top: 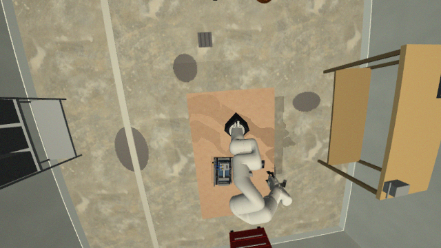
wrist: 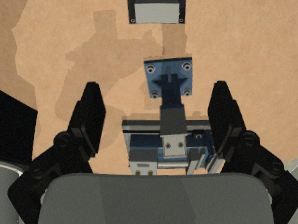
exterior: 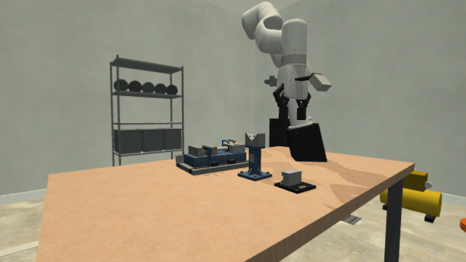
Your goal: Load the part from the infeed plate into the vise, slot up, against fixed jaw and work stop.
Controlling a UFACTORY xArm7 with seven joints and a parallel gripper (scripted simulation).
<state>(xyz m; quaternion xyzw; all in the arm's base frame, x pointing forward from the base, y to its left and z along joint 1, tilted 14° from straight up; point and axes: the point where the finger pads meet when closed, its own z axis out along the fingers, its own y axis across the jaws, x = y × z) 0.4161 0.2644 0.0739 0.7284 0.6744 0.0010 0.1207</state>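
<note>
Now: the grey block 19 cm below my hand. From my hand the other things lie so: black infeed plate 22 cm below, 2 cm to the left; work stop 34 cm to the right, 13 cm below, 10 cm ahead; grey V-block 13 cm to the right, 9 cm below, 1 cm ahead.
</note>
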